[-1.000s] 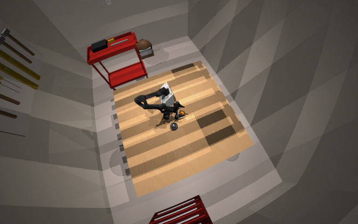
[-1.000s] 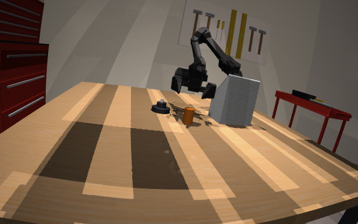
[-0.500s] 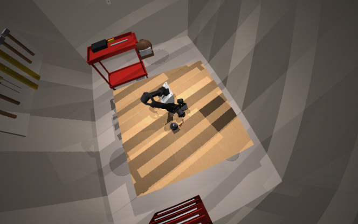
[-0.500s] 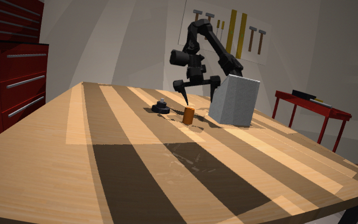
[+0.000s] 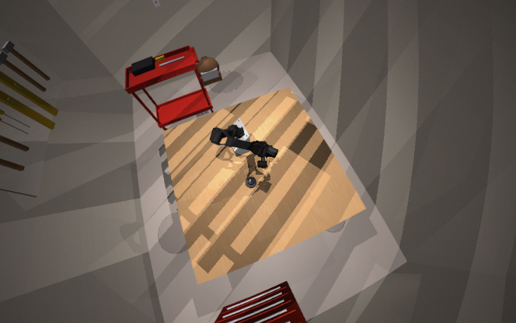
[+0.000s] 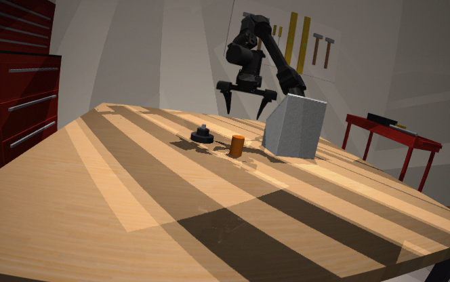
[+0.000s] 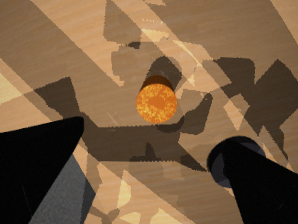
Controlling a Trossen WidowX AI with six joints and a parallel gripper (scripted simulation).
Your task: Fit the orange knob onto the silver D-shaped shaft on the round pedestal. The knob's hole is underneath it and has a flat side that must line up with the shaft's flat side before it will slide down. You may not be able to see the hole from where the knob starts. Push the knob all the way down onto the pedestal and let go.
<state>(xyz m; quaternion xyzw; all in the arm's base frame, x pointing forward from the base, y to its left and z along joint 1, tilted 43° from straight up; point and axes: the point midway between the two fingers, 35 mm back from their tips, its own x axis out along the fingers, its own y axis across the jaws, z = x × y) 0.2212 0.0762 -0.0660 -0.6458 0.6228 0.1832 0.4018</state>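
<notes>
The orange knob lies 80 mm below my gripper tip. From my gripper tip the other things lie so: round pedestal: 110 mm ahead, 120 mm to the right, 100 mm below.
</notes>
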